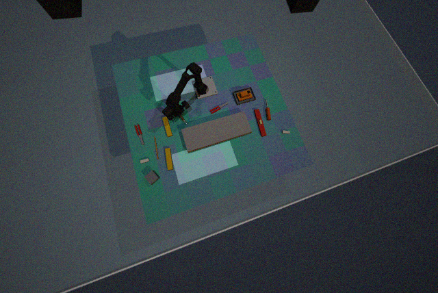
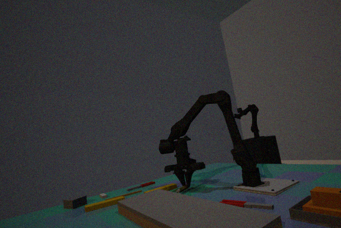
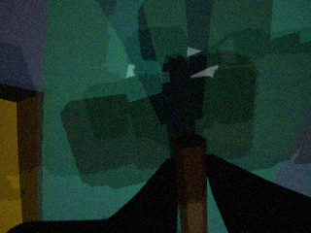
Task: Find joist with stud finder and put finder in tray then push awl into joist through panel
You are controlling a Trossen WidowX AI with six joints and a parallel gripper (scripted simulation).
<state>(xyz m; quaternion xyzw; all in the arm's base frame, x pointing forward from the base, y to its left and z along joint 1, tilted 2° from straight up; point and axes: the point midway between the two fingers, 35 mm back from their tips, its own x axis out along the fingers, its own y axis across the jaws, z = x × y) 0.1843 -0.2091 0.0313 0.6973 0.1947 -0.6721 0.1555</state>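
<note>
The brown-handled awl is 50 mm ahead of my gripper tip and 30 mm to the left of it. From my gripper tip the other things lie so: pencil: 230 mm ahead, 200 mm to the right, 10 mm below; then grey block: 450 mm ahead, 250 mm to the right; then grey tray: 550 mm to the left, 90 mm behind.
</note>
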